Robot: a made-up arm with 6 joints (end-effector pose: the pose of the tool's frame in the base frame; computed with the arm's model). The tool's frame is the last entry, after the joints.
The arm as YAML. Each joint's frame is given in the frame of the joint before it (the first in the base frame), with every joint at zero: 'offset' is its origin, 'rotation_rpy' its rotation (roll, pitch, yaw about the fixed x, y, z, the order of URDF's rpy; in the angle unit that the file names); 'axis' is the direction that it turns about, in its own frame. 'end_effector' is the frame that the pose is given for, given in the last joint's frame.
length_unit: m
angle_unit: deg
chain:
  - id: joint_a
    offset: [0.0, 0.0, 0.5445]
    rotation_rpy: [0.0, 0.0, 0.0]
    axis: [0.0, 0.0, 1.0]
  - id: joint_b
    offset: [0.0, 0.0, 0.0]
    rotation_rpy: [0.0, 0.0, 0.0]
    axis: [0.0, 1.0, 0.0]
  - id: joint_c
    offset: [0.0, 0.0, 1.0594]
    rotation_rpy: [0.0, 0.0, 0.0]
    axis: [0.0, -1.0, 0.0]
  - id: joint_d
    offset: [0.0, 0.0, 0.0]
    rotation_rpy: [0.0, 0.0, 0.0]
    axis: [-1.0, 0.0, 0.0]
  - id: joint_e
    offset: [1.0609, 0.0, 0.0]
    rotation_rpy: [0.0, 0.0, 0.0]
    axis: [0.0, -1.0, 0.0]
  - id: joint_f
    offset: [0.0, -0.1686, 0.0]
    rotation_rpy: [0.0, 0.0, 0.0]
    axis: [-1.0, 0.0, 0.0]
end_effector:
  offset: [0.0, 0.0, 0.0]
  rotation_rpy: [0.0, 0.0, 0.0]
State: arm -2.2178 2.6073 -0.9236 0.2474 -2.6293 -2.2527
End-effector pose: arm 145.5 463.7 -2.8 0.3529 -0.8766 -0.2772 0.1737
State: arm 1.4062 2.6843 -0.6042 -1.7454 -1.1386 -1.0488
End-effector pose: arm -120.2 -545.1 -86.5 0.0237 0.1616 -0.9751 0.1501
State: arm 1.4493 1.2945 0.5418 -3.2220 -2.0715 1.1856
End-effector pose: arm 51.7 1809.8 118.1 0.7416 0.1558 0.6525 0.0046
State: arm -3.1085 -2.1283 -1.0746 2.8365 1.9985 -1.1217
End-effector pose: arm 423.6 -146.9 931.2 0.0984 0.7434 -0.4662 0.4694
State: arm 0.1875 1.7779 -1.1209 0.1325 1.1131 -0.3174
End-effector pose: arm 43.3 -161.9 50.0 0.0532 0.7853 -0.0058 0.6168
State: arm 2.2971 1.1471 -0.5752 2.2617 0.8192 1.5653
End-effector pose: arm -700.6 627.0 -88.3 -0.2473 0.6152 -0.3807 0.6445
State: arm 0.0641 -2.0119 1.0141 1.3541 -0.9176 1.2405
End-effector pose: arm -2024.3 -166.3 51.0 -0.0178 -0.2169 -0.8482 0.4828
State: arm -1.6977 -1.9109 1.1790 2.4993 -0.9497 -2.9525
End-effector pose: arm 395.1 2029.7 145.1 0.5329 0.7221 -0.4259 0.1152
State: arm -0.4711 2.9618 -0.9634 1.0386 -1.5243 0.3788
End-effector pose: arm -631.0 225.4 148.1 -0.0340 -0.2573 -0.6960 0.6695
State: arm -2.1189 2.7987 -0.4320 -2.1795 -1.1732 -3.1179
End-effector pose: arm 440.9 537.2 -221.1 0.7893 0.1361 -0.2144 0.5590
